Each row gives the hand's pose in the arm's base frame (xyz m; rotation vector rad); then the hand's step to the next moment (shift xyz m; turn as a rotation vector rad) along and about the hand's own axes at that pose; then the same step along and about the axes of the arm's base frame.
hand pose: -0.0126 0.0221 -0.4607 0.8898 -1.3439 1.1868
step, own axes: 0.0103 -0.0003 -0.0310 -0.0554 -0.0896 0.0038
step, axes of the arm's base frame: 0.0062 0.0311 0.0077 0.0929 -0.0299 -0.0398
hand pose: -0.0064 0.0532 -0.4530 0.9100 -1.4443 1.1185
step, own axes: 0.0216 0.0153 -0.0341 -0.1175 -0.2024 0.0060
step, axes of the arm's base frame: -0.0086 0.0376 0.0193 0.2093 -0.0649 -0.0824
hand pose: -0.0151 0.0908 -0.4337 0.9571 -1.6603 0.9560
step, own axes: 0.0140 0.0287 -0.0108 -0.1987 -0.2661 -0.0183
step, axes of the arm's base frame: -0.0256 0.0187 0.0114 0.2945 -0.0545 -0.1446
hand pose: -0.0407 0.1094 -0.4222 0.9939 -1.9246 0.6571
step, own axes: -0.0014 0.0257 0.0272 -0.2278 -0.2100 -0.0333
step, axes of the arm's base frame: -0.0331 -0.0056 -0.0165 0.2637 -0.0015 -0.1660
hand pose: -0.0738 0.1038 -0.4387 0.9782 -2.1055 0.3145
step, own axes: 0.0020 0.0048 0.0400 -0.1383 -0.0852 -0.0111
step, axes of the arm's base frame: -0.0263 -0.0180 -0.0247 0.1241 0.0230 -0.1028
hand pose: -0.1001 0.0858 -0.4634 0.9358 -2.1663 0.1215
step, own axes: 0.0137 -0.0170 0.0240 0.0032 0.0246 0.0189
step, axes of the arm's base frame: -0.0095 -0.0290 -0.0110 -0.0291 0.0092 -0.0063
